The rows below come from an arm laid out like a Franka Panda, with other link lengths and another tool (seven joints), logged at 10 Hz.
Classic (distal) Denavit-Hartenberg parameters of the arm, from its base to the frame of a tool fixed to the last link. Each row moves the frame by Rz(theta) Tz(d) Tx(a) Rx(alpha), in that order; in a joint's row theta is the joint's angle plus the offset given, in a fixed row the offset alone. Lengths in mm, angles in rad.
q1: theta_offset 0, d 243.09, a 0, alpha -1.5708
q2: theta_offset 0, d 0, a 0, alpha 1.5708
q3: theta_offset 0, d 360.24, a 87.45, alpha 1.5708
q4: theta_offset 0, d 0, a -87.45, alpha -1.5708
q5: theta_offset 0, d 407.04, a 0, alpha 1.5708
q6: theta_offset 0, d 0, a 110.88, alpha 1.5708
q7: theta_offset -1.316, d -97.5, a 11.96, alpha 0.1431
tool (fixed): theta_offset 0, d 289.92, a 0, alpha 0
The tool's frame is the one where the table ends.
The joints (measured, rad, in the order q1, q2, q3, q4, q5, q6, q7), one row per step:
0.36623 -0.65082 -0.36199 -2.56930 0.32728 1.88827 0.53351
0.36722 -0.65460 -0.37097 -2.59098 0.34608 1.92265 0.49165
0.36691 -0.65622 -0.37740 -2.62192 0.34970 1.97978 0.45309
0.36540 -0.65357 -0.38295 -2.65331 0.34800 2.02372 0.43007
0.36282 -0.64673 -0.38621 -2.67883 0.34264 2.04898 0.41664
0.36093 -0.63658 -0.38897 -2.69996 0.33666 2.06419 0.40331
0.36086 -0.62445 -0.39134 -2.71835 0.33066 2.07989 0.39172
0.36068 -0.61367 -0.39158 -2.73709 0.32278 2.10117 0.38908
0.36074 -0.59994 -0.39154 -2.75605 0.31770 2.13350 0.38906
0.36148 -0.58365 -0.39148 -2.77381 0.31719 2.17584 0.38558
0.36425 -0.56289 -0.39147 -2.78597 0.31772 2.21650 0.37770
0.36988 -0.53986 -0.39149 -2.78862 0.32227 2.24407 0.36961
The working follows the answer.
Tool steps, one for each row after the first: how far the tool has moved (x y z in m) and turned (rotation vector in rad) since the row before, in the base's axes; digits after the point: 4 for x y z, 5 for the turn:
0.0004 -0.0013 -0.0057 0.02292 -0.02854 0.01024
0.0019 -0.0029 -0.0112 0.00264 -0.03823 0.00366
-0.0004 -0.0024 -0.0140 -0.00487 -0.01543 -0.00092
-0.0023 -0.0016 -0.0139 -0.00920 0.00264 0.00180
-0.0033 -0.0010 -0.0135 -0.00971 0.00997 0.00752
-0.0027 -0.0005 -0.0127 -0.01047 0.00956 0.00763
-0.0021 -0.0003 -0.0120 -0.01383 0.00743 0.00021
-0.0002 -0.0005 -0.0121 -0.01448 0.00225 -0.00779
0.0017 -0.0008 -0.0115 -0.01330 -0.00637 -0.01098
0.0028 -0.0007 -0.0105 -0.01389 -0.00809 -0.00570
0.0035 0.0005 -0.0076 -0.00953 -0.00322 -0.00118

Tool pose at each row, in the base's axes (x y z in m, rotation vector in rad; rounded; the steps above come from the unrounded poses):
0.3530 0.0876 0.3575 -2.30893 -0.93586 -0.07933
0.3533 0.0864 0.3518 -2.28728 -0.95619 -0.11840
0.3553 0.0835 0.3407 -2.28821 -0.97907 -0.16227
0.3549 0.0811 0.3266 -2.29505 -0.98727 -0.17836
0.3526 0.0795 0.3127 -2.30209 -0.99075 -0.17034
0.3493 0.0785 0.2992 -2.30555 -0.99717 -0.15114
0.3466 0.0780 0.2865 -2.30958 -1.00410 -0.13196
0.3445 0.0777 0.2745 -2.32081 -1.00453 -0.11662
0.3443 0.0771 0.2624 -2.33764 -0.99844 -0.11018
0.3460 0.0763 0.2509 -2.35646 -0.99241 -0.11570
0.3488 0.0756 0.2404 -2.37334 -0.99345 -0.12100
0.3523 0.0761 0.2328 -2.38311 -0.99625 -0.12082

